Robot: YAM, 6 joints.
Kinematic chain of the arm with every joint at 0, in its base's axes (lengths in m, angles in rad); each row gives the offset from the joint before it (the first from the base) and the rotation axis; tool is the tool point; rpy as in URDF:
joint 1: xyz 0 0 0.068 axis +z
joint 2: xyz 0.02 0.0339 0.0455 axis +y
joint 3: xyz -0.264 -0.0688 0 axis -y
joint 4: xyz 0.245 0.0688 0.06 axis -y
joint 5: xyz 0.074 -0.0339 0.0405 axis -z
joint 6: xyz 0.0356 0 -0.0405 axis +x
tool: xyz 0 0 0 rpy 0 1.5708 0
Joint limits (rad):
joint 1: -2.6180..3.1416
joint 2: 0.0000..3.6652
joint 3: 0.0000..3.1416
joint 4: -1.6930..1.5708
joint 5: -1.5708..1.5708
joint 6: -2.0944..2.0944
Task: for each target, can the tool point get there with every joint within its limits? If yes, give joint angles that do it. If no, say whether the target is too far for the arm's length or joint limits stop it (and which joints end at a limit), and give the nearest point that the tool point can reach.
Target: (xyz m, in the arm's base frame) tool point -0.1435 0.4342 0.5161
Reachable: yes | joints 1.8600 2.1948 2.7515 -0.4817 -0.3961 -0.8931
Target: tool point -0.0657 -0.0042 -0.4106
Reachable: no: joint limits stop it (at a limit: joint 1, joint 2) | nearest point -0.0957 -0.0014 -0.3464 | short by 0.071 m
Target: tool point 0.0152 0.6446 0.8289
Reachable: no: too far | nearest point 0.0102 0.4316 0.5849 | short by 0.324 m
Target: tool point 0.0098 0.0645 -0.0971
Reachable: yes | joints 1.0509 2.9173 0.3003 0.6961 -0.7211 1.7492
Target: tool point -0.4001 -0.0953 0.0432
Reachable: no: joint limits stop it (at a limit: joint 1) | nearest point -0.4001 -0.0356 0.0432 | short by 0.060 m
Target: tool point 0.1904 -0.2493 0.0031
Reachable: yes | joints -0.8939 2.1631 0.7326 0.3633 0.2194 -0.0360
